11 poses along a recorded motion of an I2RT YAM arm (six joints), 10 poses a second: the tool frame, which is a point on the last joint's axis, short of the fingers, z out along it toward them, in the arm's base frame.
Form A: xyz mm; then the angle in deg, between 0 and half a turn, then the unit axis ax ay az.
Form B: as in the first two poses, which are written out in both.
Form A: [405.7 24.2 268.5 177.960 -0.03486 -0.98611 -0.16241]
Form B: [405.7 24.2 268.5 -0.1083 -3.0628 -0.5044]
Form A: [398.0 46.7 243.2 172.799 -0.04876 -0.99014 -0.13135]
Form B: [398.0 46.7 243.2 -0.1471 -2.9862 -0.3961]
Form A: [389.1 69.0 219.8 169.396 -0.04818 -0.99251 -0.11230]
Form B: [389.1 69.0 219.8 -0.1424 -2.9344 -0.3320]
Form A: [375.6 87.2 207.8 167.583 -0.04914 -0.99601 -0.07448]
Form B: [375.6 87.2 207.8 -0.1437 -2.9132 -0.2178]
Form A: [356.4 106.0 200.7 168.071 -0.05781 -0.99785 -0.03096]
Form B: [356.4 106.0 200.7 -0.1696 -2.9271 -0.0908]
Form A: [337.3 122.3 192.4 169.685 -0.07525 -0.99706 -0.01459]
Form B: [337.3 122.3 192.4 -0.2229 -2.9528 -0.0432]
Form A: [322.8 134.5 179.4 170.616 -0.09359 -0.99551 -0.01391]
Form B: [322.8 134.5 179.4 -0.2787 -2.9645 -0.0414]
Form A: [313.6 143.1 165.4 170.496 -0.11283 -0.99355 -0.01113]
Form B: [313.6 143.1 165.4 -0.3358 -2.9565 -0.0331]
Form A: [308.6 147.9 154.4 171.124 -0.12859 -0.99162 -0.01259]
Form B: [308.6 147.9 154.4 -0.3841 -2.9616 -0.0376]
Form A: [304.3 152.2 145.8 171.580 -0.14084 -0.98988 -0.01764]
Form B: [304.3 152.2 145.8 -0.4218 -2.9643 -0.0528]
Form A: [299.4 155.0 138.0 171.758 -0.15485 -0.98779 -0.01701]
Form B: [299.4 155.0 138.0 -0.4642 -2.9611 -0.0510]
